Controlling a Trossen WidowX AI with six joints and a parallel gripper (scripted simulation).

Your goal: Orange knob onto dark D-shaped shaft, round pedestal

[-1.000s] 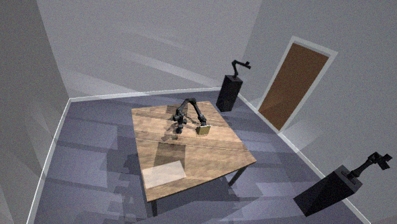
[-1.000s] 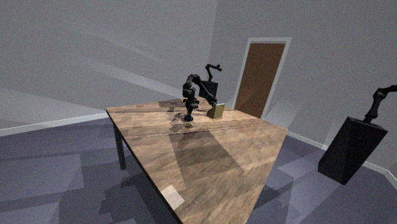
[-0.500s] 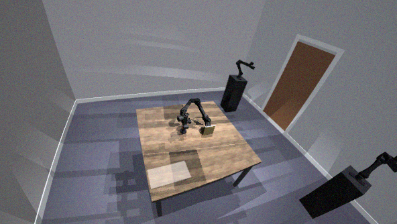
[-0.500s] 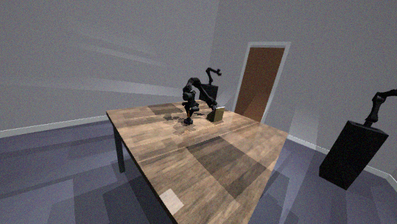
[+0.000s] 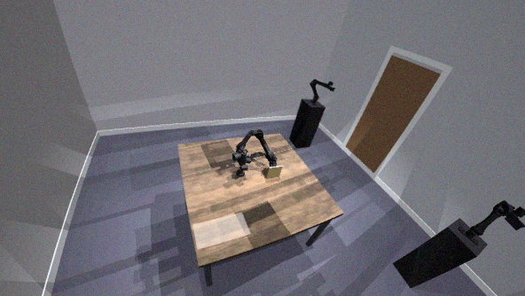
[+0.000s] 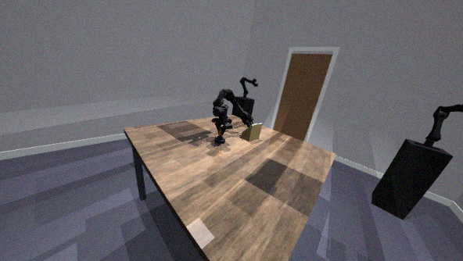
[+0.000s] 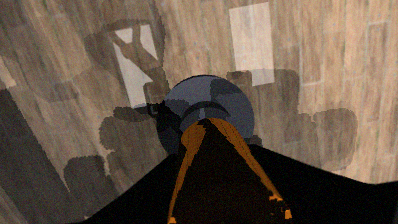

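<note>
Now: gripper tip 2 cm below the orange knob. Also, from my gripper tip: round pedestal 4 cm below.
</note>
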